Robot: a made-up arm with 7 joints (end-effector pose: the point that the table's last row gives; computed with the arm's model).
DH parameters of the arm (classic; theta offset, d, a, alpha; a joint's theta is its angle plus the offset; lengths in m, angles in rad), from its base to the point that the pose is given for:
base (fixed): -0.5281 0 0.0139 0
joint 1: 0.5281 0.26 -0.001 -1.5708
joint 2: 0 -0.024 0.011 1.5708
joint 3: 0 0.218 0.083 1.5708
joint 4: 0 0.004 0.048 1.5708
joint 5: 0 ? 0.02 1.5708
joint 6: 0 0.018 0.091 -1.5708
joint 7: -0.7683 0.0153 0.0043 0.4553
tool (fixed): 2.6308 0.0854 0 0
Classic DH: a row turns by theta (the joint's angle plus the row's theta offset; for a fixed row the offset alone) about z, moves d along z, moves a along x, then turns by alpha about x.
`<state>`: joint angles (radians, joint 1 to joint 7).
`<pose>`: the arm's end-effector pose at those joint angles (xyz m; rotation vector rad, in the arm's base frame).
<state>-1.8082 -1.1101 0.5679 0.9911 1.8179 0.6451 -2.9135</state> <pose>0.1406 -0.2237 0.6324 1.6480 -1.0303 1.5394</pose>
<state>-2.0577 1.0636 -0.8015 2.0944 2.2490 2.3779 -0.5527</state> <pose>-0.3713 -0.3682 0.2974 -0.1112 1.1969 -0.1082</pose>
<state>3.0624 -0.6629 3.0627 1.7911 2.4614 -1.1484 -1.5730</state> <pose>0.4076 -0.1236 0.2277 0.0694 2.8552 -0.4033</pose>
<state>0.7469 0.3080 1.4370 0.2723 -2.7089 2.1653 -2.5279</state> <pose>-0.1316 0.2472 0.1972 -0.9296 0.2760 1.3539</pose>
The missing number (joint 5, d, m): 0.285
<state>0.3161 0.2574 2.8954 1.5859 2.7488 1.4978 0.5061</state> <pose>-0.3311 0.0036 0.7102 -0.2330 0.2453 -0.6990</pose>
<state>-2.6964 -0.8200 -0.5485 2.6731 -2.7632 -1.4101 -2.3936</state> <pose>0.0749 0.1274 0.6967 1.0726 0.8303 -2.5488</pose>
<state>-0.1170 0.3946 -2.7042 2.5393 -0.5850 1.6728 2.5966</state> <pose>-0.0818 -0.1183 0.8721 1.2704 -1.0601 -2.0034</pose>
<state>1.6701 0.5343 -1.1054 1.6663 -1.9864 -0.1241 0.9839</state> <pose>0.3575 0.3866 0.2777 -2.5565 -0.0514 -1.3197</pose>
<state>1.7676 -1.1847 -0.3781 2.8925 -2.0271 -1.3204 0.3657</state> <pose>0.0871 -0.3097 0.6293 0.1643 -0.3002 -1.9004</pose>
